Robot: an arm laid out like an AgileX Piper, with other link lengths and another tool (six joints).
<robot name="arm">
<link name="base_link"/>
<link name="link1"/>
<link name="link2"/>
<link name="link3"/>
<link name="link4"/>
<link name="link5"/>
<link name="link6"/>
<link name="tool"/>
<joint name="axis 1" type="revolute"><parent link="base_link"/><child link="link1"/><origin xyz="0 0 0.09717" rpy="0 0 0"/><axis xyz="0 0 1"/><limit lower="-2.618" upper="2.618"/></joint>
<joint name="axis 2" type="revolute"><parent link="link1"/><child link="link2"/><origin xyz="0 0 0" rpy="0 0 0"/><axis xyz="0 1 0"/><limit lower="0" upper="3.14"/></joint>
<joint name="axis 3" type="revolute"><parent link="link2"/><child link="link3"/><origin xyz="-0.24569 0 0.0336" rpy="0 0 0"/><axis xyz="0 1 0"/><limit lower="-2.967" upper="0"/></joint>
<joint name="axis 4" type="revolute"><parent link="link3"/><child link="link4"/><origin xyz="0.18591 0 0.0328" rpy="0 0 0"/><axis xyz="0.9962 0 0.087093"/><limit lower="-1.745" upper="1.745"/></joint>
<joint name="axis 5" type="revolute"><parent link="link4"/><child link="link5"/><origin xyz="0 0 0" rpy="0 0 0"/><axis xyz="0 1 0"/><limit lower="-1.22" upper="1.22"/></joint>
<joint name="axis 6" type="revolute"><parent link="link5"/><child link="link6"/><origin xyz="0.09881 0 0.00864" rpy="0 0 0"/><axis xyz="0.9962 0 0.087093"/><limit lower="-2.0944" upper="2.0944"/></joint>
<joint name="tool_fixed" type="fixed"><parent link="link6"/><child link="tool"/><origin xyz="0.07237 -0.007 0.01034" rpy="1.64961 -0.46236 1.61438"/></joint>
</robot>
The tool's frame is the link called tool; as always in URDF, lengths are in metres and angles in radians.
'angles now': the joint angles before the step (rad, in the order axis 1, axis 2, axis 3, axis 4, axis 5, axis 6). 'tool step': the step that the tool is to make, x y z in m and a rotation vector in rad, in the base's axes. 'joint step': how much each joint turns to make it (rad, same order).
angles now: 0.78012, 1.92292, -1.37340, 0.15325, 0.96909, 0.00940
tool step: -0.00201, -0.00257, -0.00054, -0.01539, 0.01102, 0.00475
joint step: 0.00001, -0.00001, 0.00002, -0.00498, 0.01886, 0.00001
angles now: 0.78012, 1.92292, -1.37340, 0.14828, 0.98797, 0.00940
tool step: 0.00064, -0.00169, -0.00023, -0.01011, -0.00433, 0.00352
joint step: 0.00001, -0.00001, 0.00000, -0.01202, 0.00380, 0.00237
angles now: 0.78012, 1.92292, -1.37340, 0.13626, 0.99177, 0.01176
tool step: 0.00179, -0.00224, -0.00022, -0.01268, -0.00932, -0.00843
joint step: 0.00001, -0.00002, 0.00001, -0.01976, 0.00046, 0.01753
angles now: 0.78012, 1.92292, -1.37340, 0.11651, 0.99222, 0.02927
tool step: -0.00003, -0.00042, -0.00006, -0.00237, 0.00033, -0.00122
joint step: 0.00000, -0.00001, 0.00003, -0.00202, 0.00167, 0.00232
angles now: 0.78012, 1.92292, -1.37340, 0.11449, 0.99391, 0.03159
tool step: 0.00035, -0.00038, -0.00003, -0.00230, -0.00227, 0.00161
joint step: -0.00001, -0.00001, 0.00002, -0.00361, -0.00001, -0.00001
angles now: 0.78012, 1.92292, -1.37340, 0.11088, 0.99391, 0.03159
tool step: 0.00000, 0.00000, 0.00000, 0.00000, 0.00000, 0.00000
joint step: 0.00000, 0.00000, 0.00000, 0.00000, 0.00000, 0.00000
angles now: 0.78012, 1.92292, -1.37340, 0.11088, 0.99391, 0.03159
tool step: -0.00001, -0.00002, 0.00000, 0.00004, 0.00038, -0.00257
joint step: 0.00001, -0.00001, 0.00000, -0.00001, 0.00001, 0.00261
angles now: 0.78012, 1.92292, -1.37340, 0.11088, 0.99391, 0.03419
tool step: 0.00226, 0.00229, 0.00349, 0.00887, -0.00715, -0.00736
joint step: 0.00000, -0.00001, -0.01815, -0.00001, 0.00612, 0.00807
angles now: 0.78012, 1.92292, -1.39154, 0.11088, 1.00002, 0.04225
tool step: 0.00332, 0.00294, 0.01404, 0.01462, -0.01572, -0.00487
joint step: 0.00000, -0.01463, -0.05122, -0.00448, 0.04362, 0.01116
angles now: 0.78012, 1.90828, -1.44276, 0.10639, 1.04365, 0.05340
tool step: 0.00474, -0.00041, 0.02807, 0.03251, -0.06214, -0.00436
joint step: 0.00000, -0.05812, -0.04917, -0.02615, 0.03908, 0.01648
